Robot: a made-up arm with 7 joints. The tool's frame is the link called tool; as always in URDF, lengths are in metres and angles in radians.
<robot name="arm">
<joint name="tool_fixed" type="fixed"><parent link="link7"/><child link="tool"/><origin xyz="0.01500 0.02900 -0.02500" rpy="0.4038 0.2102 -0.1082"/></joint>
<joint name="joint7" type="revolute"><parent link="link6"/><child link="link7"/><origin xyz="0.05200 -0.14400 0.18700"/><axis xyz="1 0 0"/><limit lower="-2.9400" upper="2.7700"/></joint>
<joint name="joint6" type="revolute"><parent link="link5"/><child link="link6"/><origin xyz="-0.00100 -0.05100 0.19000"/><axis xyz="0 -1 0"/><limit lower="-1.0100" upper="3.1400"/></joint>
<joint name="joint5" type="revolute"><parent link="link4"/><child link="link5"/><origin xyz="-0.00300 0.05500 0.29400"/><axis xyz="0 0 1"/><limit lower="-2.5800" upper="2.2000"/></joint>
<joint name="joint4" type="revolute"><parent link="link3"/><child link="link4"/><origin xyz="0.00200 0.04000 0.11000"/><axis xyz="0 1 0"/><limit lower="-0.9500" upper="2.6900"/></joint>
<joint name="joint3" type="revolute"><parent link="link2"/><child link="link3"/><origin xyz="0.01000 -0.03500 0.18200"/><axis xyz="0 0 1"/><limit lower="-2.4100" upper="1.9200"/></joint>
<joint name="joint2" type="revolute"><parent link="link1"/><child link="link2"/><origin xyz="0.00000 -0.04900 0.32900"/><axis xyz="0 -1 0"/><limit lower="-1.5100" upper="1.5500"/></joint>
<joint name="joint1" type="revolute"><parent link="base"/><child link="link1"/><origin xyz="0.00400 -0.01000 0.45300"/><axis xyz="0 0 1"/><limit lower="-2.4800" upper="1.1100"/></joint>
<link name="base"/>
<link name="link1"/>
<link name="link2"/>
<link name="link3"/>
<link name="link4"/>
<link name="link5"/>
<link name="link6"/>
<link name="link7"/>
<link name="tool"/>
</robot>
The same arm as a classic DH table. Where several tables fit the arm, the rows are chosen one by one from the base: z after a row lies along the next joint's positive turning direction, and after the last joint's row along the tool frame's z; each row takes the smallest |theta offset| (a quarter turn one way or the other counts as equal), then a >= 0, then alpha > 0; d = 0 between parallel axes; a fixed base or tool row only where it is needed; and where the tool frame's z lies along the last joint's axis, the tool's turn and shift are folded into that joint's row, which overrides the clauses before.
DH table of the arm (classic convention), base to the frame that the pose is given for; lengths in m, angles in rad. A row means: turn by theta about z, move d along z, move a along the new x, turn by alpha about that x. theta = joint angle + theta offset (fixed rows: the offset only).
base (fixed): d 0.0000, theta_offset -1.1903, a 0.0108, alpha 0.0000
joint1: d 0.7820, theta_offset 1.1903, a 0.0000, alpha 1.5708
joint2: d 0.0840, theta_offset 0.0000, a 0.0100, alpha -1.5708
joint3: d 0.2920, theta_offset 0.0000, a 0.0020, alpha -1.5708
joint4: d 0.0950, theta_offset 0.0000, a -0.0030, alpha 1.5708
joint5: d 0.4840, theta_offset 0.0000, a -0.0010, alpha 1.5708
joint6: d 0.1950, theta_offset 1.5708, a 0.1870, alpha 1.5708
joint7: d 0.0722, theta_offset -1.1418, a 0.0160, alpha -1.4219
tool (fixed): d -0.0352, theta_offset -1.7547, a 0.0000, alpha 0.0000
Joint limits (rad, base to tool): -2.4800..1.1100 -1.5100..1.5500 -2.4100..1.9200 -0.9500..2.6900 -2.5800..2.2000 -1.0100..3.1400 -2.9400..2.7700

